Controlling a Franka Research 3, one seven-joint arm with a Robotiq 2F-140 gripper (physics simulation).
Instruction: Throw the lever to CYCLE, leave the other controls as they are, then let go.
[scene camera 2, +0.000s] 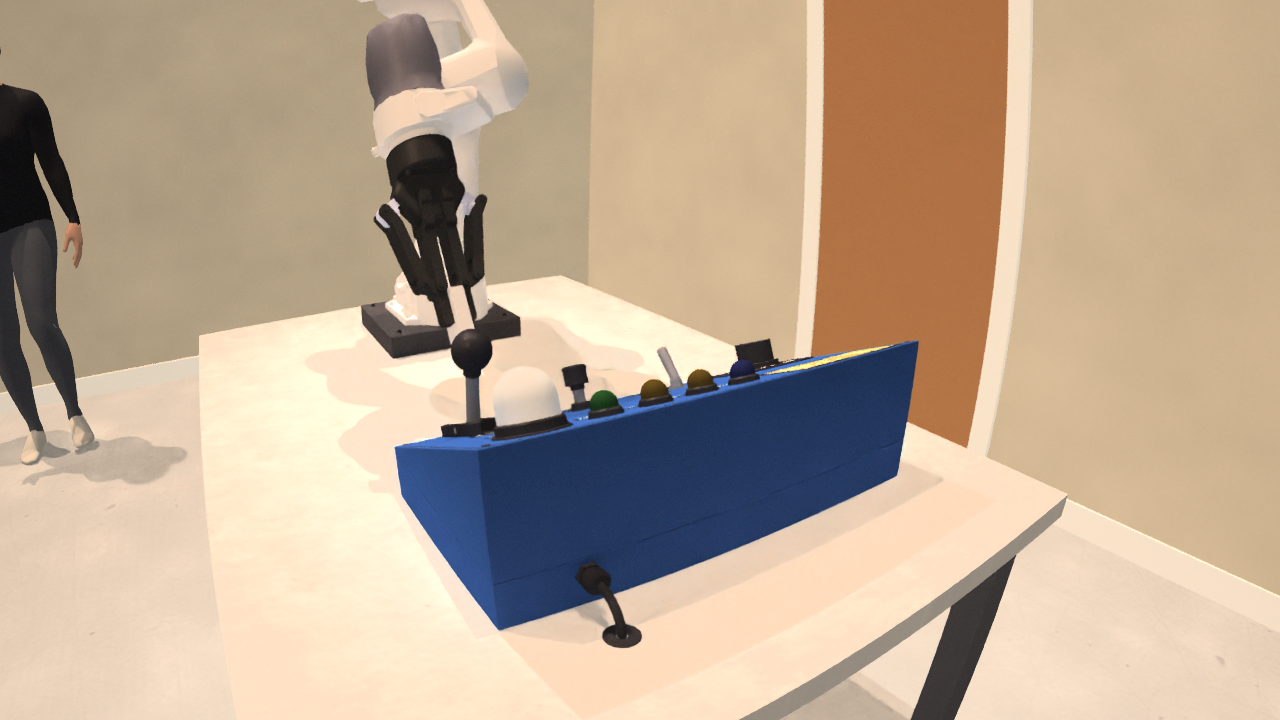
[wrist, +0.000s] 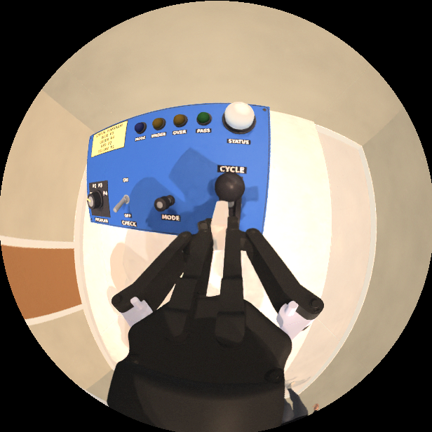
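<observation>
The lever has a black ball knob (scene camera 2: 471, 351) (wrist: 229, 187) on a grey shaft and stands nearly upright at one end of the blue control box (scene camera 2: 698, 483) (wrist: 185, 150). In the wrist view the knob lies just below the CYCLE label (wrist: 232, 169); the lower label is hidden by the gripper. My gripper (scene camera 2: 459, 313) (wrist: 222, 210) is shut with nothing between its fingers. Its tips are at the robot side of the knob, very close to it; whether they touch is unclear. The slot is mostly hidden behind the knob and fingers.
Beside the lever are the black MODE knob (scene camera 2: 574, 376) (wrist: 164, 203), CHECK toggle (scene camera 2: 669, 367) (wrist: 121, 203) and PROGRAM dial (scene camera 2: 754, 351) (wrist: 94, 200). The white STATUS dome (scene camera 2: 526, 399) (wrist: 239, 117) and small coloured lamps line the far edge. A person (scene camera 2: 31, 223) stands at the left.
</observation>
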